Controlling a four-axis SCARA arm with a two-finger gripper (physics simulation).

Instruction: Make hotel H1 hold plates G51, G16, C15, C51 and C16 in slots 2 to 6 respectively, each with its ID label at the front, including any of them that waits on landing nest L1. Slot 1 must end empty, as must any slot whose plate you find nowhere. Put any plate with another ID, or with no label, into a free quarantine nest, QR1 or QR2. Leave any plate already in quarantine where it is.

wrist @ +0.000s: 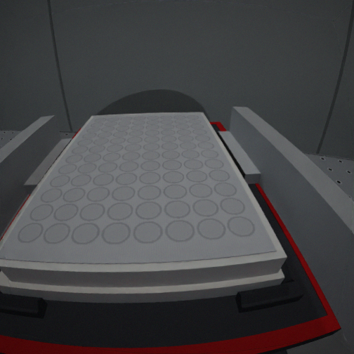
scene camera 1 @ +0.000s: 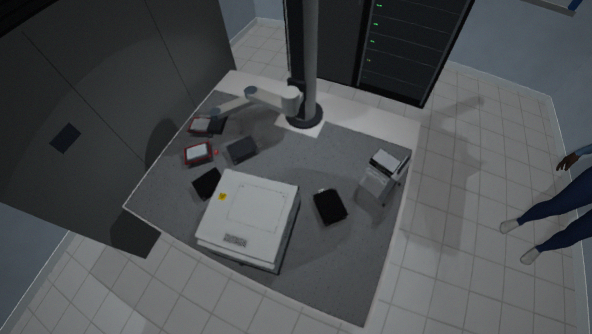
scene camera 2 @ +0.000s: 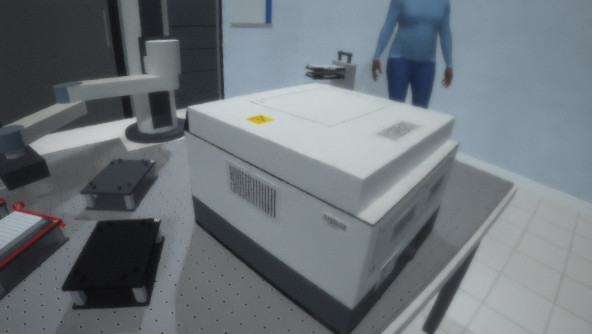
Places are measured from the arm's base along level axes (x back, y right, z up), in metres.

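Pixels of known places: gripper, fingertip midpoint: (scene camera 1: 197, 122); arm's base, origin of the base link: (scene camera 1: 304, 114) (scene camera 2: 158, 131).
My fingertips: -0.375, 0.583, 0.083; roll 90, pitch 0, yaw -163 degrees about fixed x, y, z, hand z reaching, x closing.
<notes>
Ahead of a thing's pixels: the offset from my fingertips to its top centre, as dx, dy, dz. "spot": to the spot under its first point.
My gripper (scene camera 1: 201, 124) (wrist: 143, 125) is shut on a white plate (wrist: 149, 192) with rows of round wells. The plate is level and low over a red-rimmed quarantine nest (wrist: 250, 344); whether it touches the nest is hard to tell. Its side facing the wrist camera (wrist: 150, 276) shows no label. Another white plate @(-0.180, -0.128, -0.006) (scene camera 1: 198, 150) (scene camera 2: 20, 227) lies in the other red-rimmed nest (scene camera 1: 185, 155) (scene camera 2: 35, 240). What looks like hotel H1 @(spot: +0.041, -1.153, -0.061) (scene camera 1: 376, 184) stands at the table's right, with a white plate @(+0.050, -1.144, +0.169) (scene camera 1: 386, 160) at its top. Its slots and ID labels cannot be read.
A large white instrument @(-0.427, -0.667, +0.184) (scene camera 1: 255, 215) (scene camera 2: 300, 135) stands mid-table. Dark raised nests stand near it: one @(-0.047, -0.368, -0.010) (scene camera 1: 242, 148) (scene camera 2: 120, 176), another @(-0.318, -0.306, -0.010) (scene camera 1: 207, 183) (scene camera 2: 115, 252), and one to its right (scene camera 1: 330, 206). A dark wall panel (scene camera 1: 100, 75) rises behind the red-rimmed nests.
</notes>
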